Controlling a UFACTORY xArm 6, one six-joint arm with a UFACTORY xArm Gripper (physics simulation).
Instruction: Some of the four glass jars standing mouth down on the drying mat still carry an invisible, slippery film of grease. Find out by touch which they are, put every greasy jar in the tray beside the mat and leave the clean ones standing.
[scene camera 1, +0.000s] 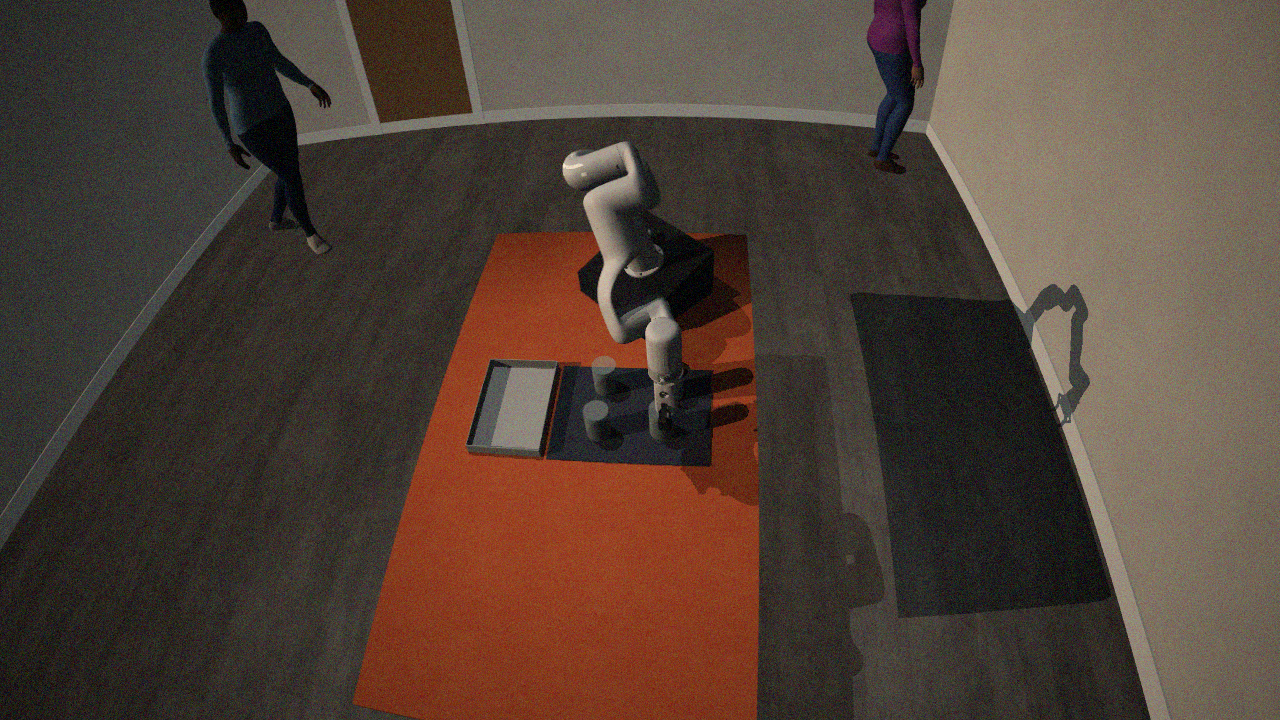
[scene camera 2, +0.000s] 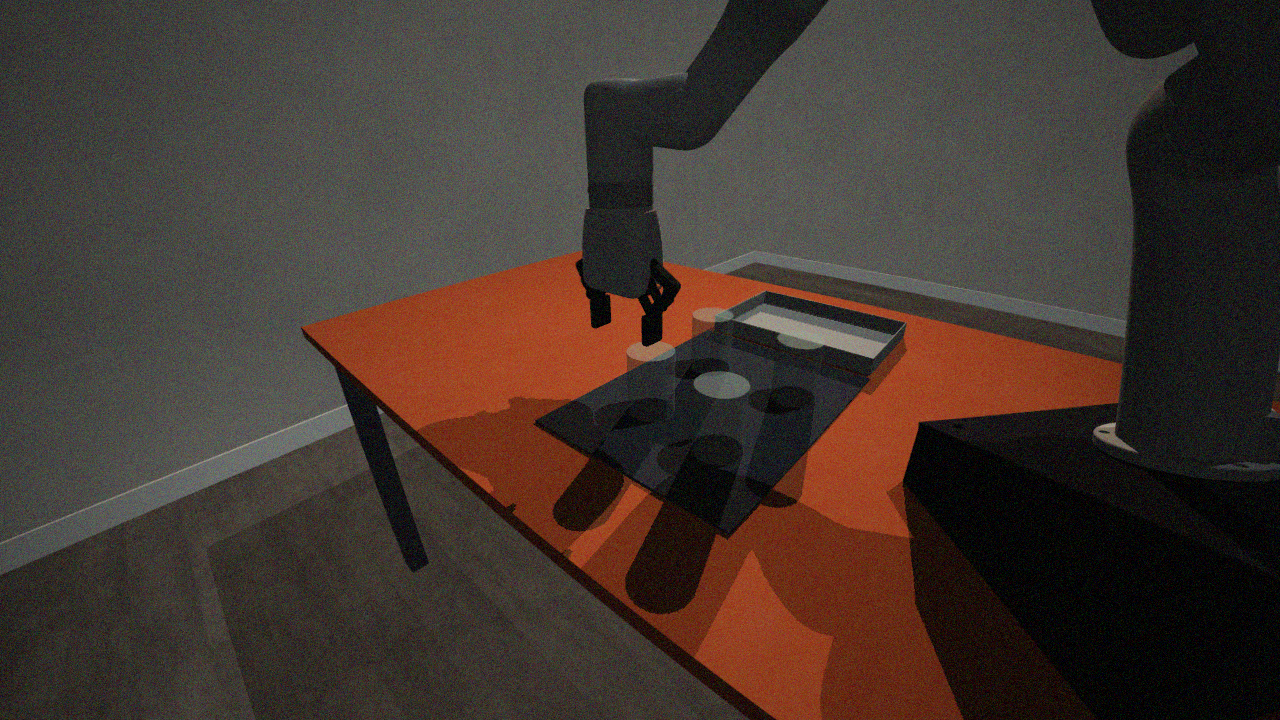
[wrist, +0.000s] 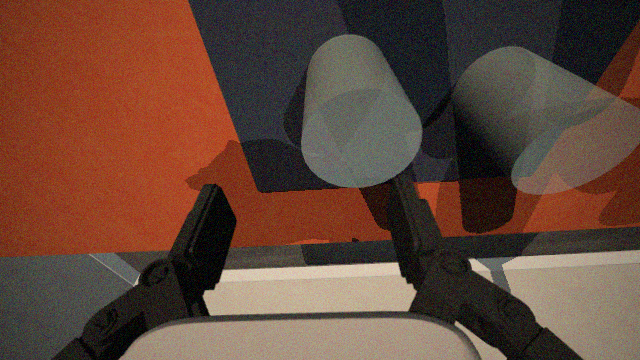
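Seen in the pictures: gripper, between the fingertips: (scene camera 1: 666, 413) (scene camera 2: 625, 333) (wrist: 307, 198); arm's base, origin of its link: (scene camera 1: 643, 261) (scene camera 2: 1182, 453).
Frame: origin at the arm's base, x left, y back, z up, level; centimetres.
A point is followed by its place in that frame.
Observation:
The near jar at the mat's outer corner (scene camera 1: 659, 425) @(z -12.1, x 7.1, y -51.5 cm) (scene camera 2: 650, 354) (wrist: 360, 135) stands mouth down. My gripper (scene camera 1: 665, 417) @(z -0.9, x 12.1, y -54.6 cm) (scene camera 2: 626, 333) @(z -0.9, x 12.1, y -54.6 cm) (wrist: 307, 198) @(z -0.9, x 12.1, y -54.6 cm) is open and empty, its fingertips about level with this jar's top and off to one side. One fingertip is close to the jar's rim; touching cannot be told. A second jar (scene camera 2: 721, 385) @(z -3.1, x 11.8, y -39.4 cm) (wrist: 545, 110) @(z -4.2, x 9.3, y -41.8 cm) stands nearer the robot base, largely hidden by the arm in scene camera 1. Two more jars (scene camera 1: 604, 376) @(z -3.9, x -5.3, y -42.0 cm) (scene camera 1: 596, 420) @(z -3.2, x -4.9, y -56.5 cm) stand on the tray side of the dark mat (scene camera 1: 572, 449) @(z -12.1, x -11.5, y -59.8 cm) (scene camera 2: 572, 419) @(z -12.1, x 19.6, y -57.9 cm) (wrist: 250, 100) @(z -12.1, x 11.9, y -59.8 cm). Grease is not visible.
The grey tray (scene camera 1: 551, 413) @(z -12.2, x -19.9, y -48.8 cm) (scene camera 2: 832, 314) @(z -11.2, x -39.7, y -48.0 cm) lies beside the mat, with no jar visible inside. The orange table (scene camera 1: 537, 582) @(z -12.4, x -13.2, y -97.3 cm) (scene camera 2: 447, 331) @(z -12.4, x 16.7, y -102.7 cm) (wrist: 100, 125) @(z -12.4, x 13.9, y -74.6 cm) carries everything. The black robot base (scene camera 1: 693, 268) @(z 2.0, x 15.1, y -4.6 cm) (scene camera 2: 1029, 501) @(z -2.5, x 11.6, y -9.5 cm) stands behind the mat. Two people (scene camera 1: 259, 116) (scene camera 1: 893, 80) are in the room.

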